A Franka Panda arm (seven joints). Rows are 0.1 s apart.
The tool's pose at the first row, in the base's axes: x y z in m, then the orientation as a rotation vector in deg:
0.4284 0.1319 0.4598 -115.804 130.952 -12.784
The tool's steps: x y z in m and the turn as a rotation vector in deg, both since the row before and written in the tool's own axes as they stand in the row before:
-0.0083 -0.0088 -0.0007 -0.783 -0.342 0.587
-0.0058 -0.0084 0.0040 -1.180 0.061 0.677
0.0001 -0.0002 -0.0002 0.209 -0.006 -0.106
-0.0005 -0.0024 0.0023 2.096 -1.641 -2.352
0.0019 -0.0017 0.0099 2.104 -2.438 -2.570
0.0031 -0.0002 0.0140 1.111 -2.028 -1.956
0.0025 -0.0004 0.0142 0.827 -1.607 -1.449
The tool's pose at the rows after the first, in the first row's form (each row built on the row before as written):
0.4379 0.1391 0.4616 -115.351 131.760 -11.520
0.4475 0.1436 0.4587 -115.109 133.109 -10.226
0.4477 0.1435 0.4589 -115.138 132.887 -10.460
0.4504 0.1436 0.4569 -116.312 128.483 -11.210
0.4535 0.1413 0.4474 -117.304 123.409 -11.125
0.4564 0.1385 0.4337 -118.157 119.718 -10.369
0.4600 0.1367 0.4198 -118.693 116.925 -9.708

